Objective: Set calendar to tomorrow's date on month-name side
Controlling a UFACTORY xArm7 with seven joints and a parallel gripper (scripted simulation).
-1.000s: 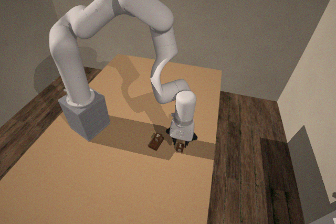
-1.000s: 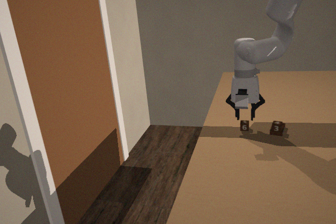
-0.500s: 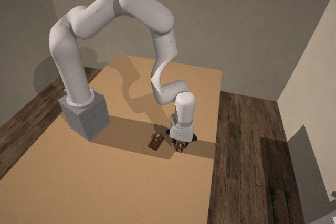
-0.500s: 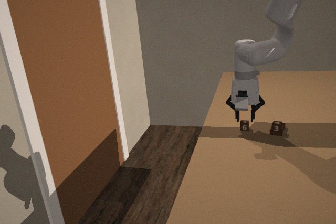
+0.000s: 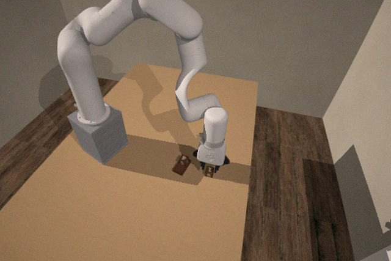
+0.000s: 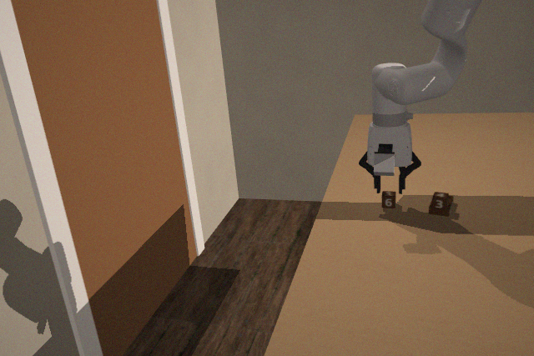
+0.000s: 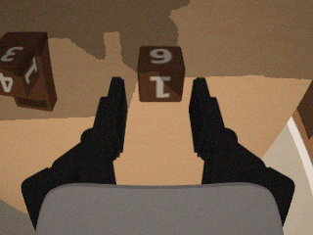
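My hand is 40 mm above the digit cube. The rest, counted from my hand: brown calendar tray 120 mm behind, 50 mm below, 10 mm to the right.
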